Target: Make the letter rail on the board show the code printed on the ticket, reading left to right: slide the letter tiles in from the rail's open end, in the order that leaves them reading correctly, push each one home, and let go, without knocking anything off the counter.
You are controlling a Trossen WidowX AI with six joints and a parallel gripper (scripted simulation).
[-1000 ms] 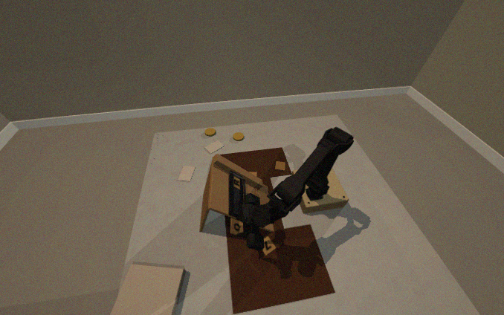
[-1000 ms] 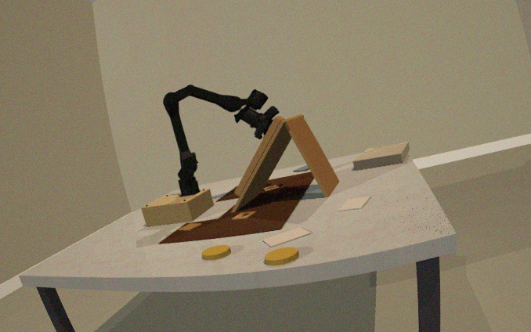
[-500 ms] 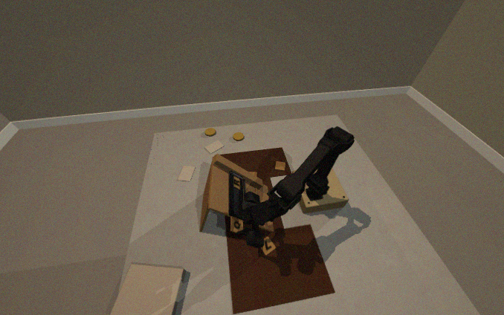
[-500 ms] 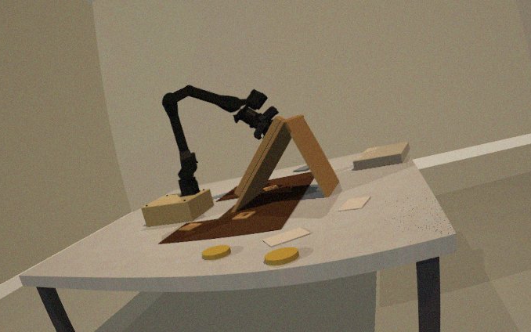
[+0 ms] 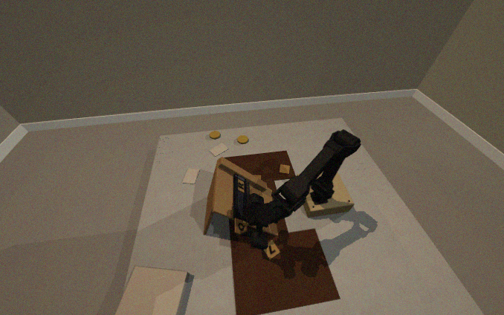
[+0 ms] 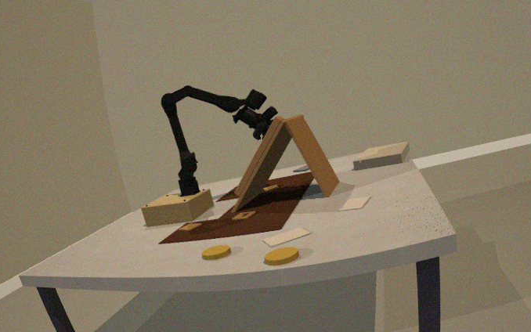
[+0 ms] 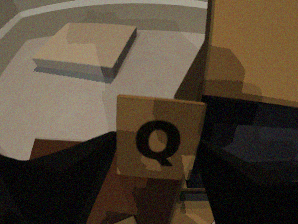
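Right now my gripper tip is 11 cm to the left of the white ticket, 7 cm past it and 7 cm above it. From my gripper tip the other things lie so: flat beige box 36 cm ahead, 18 cm to the left, 16 cm below; brown mat 18 cm below, 18 cm behind, 14 cm to the right.
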